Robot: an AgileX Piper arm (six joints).
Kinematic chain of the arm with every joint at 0, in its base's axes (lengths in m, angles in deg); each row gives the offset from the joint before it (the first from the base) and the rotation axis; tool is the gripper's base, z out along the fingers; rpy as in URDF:
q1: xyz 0 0 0.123 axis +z
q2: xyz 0 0 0 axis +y
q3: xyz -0.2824 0 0.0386 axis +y
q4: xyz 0.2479 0 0.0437 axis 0.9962 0 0.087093
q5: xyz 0 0 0 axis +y
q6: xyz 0.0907 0 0.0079 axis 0.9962 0 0.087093
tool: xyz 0 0 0 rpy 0 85 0
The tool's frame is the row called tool.
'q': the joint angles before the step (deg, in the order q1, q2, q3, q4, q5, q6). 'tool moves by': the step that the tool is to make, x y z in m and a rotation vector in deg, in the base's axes. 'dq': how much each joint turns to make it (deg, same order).
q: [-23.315, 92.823, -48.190, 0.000, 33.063, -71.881]
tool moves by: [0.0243, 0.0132, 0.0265, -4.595, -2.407, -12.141]
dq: [6.910, -0.094, -6.314, -15.459, 4.970, 29.267]
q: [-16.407, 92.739, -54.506, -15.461, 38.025, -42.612]
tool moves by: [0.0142, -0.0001, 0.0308, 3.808, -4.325, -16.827]
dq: [1.125, -0.006, -7.628, 0.137, 7.863, 17.340]
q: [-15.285, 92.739, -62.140, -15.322, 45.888, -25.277]
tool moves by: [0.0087, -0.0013, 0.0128, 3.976, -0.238, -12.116]
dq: [0.202, 1.684, -5.534, 1.462, 6.963, 10.839]
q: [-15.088, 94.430, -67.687, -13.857, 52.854, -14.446]
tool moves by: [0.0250, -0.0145, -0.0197, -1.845, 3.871, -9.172]
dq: [0.007, 8.138, -6.176, -5.228, 3.966, 10.746]
